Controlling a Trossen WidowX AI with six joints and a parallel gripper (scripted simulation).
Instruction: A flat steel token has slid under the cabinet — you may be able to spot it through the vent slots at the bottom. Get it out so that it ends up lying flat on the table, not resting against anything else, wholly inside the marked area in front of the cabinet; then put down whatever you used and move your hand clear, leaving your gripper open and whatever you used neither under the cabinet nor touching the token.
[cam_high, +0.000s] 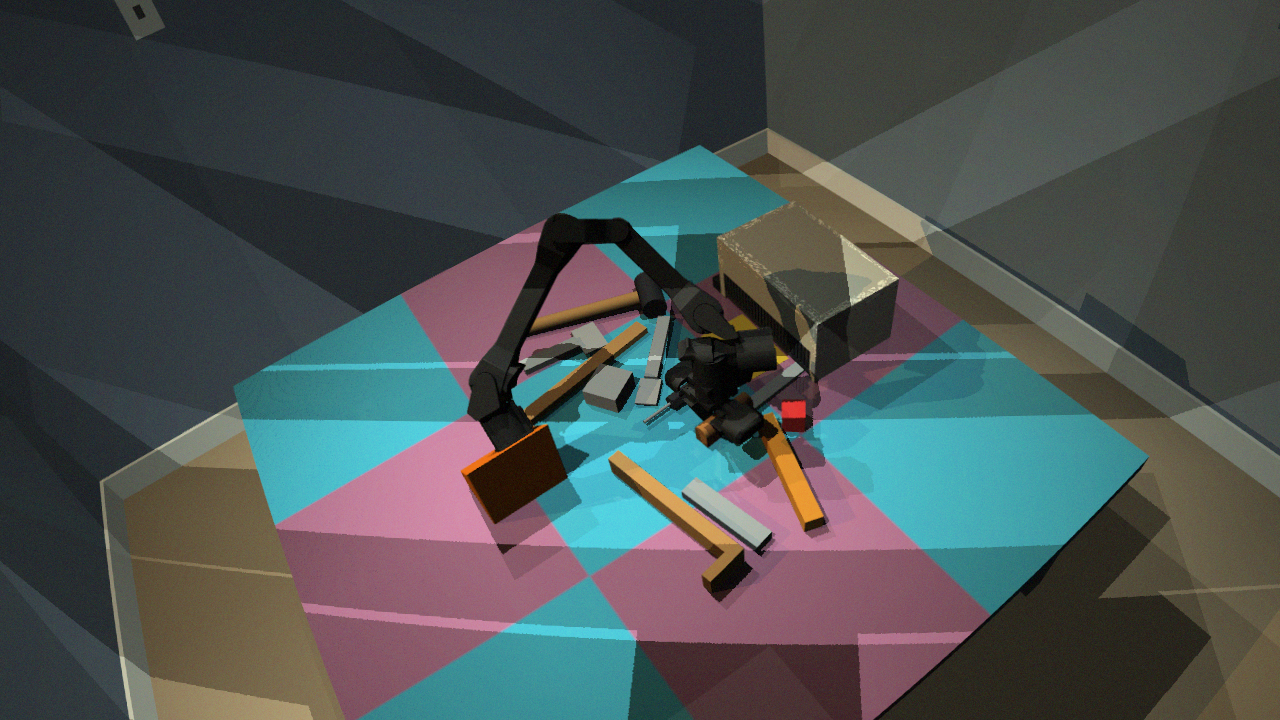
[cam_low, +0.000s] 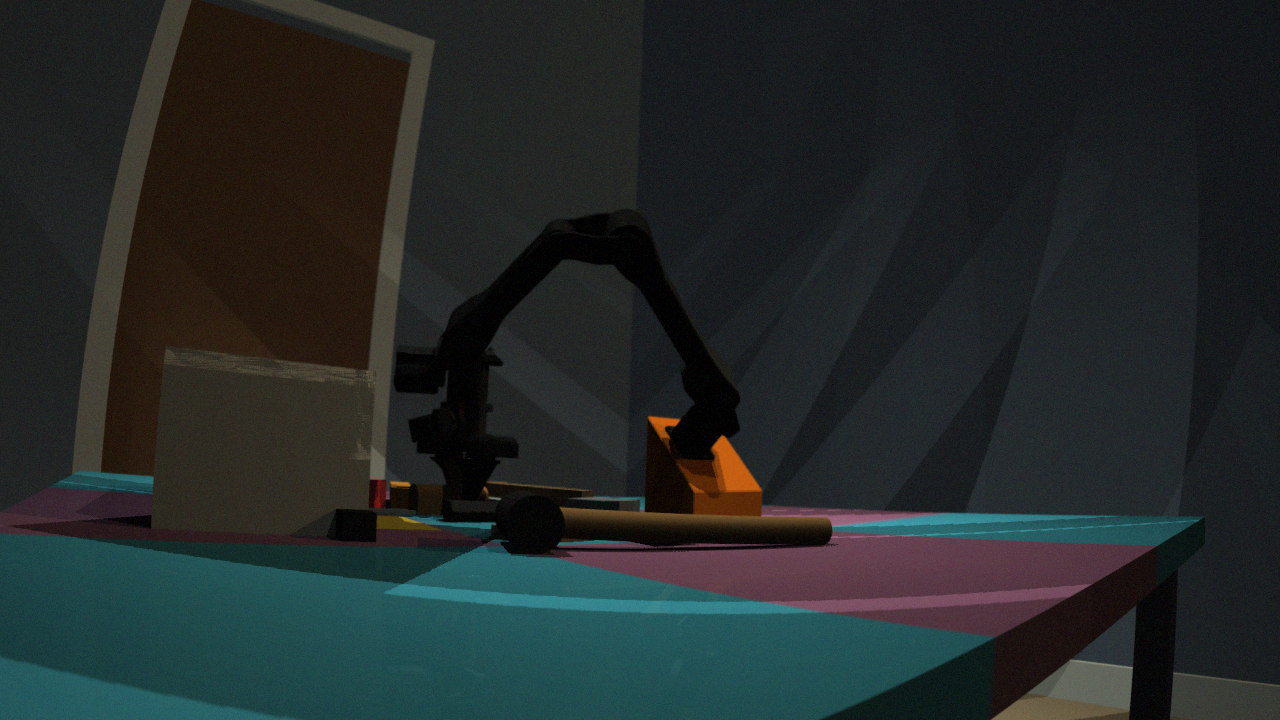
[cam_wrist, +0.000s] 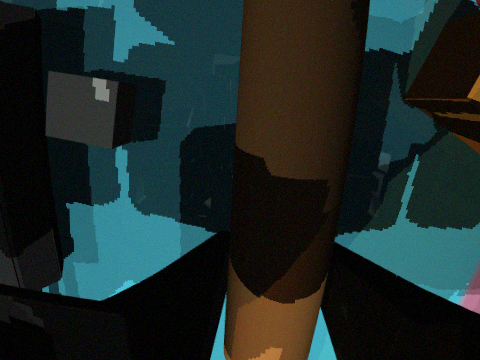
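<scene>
My gripper tip is 4 cm short of the small grey cube and 7 cm to the right of it. From my gripper tip the other things lie so: orange bar 3 cm ahead, 15 cm to the right, 1 cm above; screwdriver 2 cm behind, 10 cm to the left; red cube 11 cm ahead, 8 cm to the right, 1 cm above.
</scene>
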